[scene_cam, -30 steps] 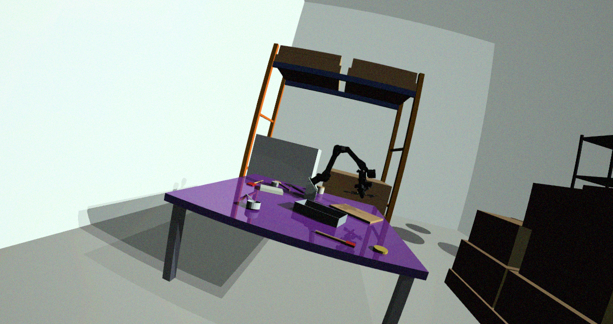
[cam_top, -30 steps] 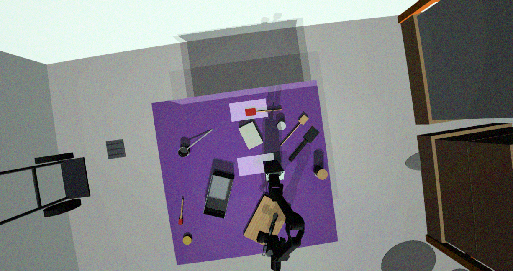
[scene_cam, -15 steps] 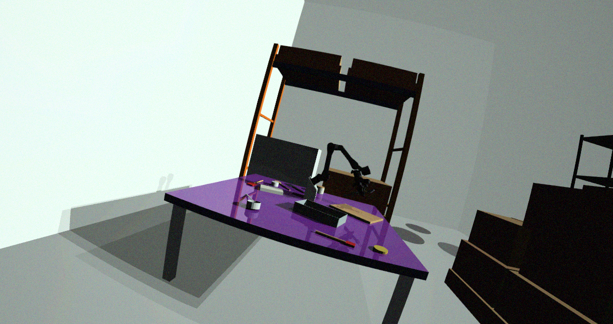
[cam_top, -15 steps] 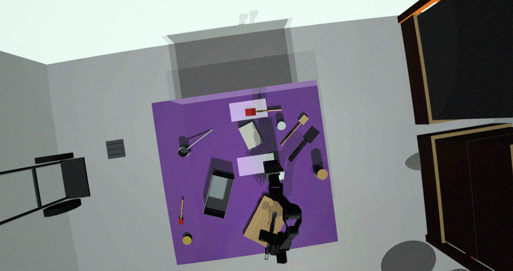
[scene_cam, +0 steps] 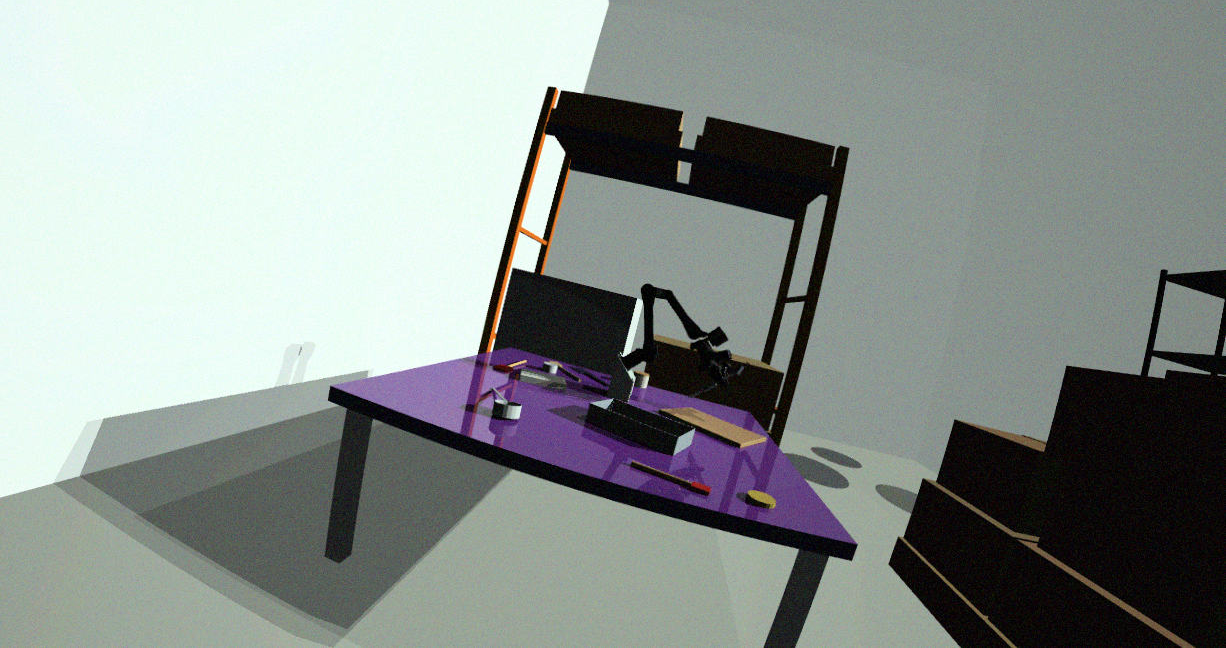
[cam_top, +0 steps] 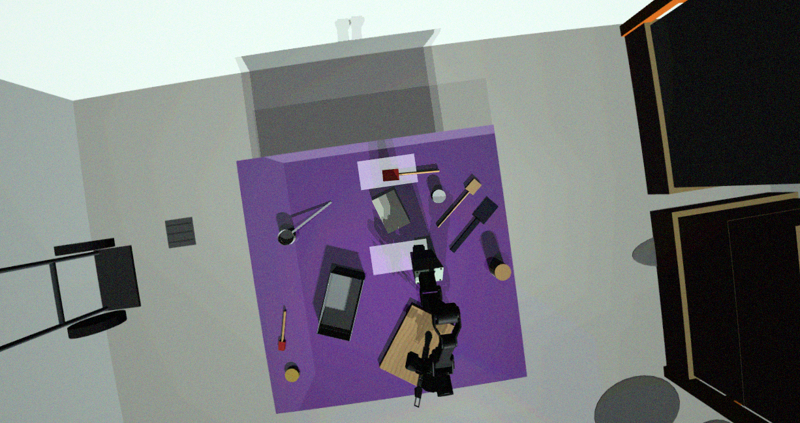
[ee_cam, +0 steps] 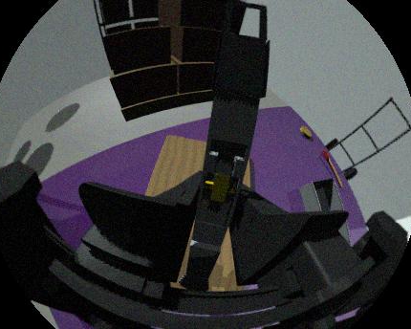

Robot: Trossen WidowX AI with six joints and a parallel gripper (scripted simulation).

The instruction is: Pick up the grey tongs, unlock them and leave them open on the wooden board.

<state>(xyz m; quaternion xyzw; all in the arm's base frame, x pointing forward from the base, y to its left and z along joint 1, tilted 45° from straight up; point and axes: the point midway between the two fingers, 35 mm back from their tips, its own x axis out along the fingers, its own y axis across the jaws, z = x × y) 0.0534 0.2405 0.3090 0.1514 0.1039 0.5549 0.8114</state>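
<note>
The yellow lock piece is 3 cm above my gripper tip, 1 cm to the right of it and 1 cm behind it. The rest, counted from my gripper tip: tan-topped cylinder (43 cm behind, 37 cm to the right, 14 cm below); then wooden board (16 cm below, 1 cm to the right); then dark roasting tin (35 cm ahead, 26 cm to the right, 14 cm below).
</note>
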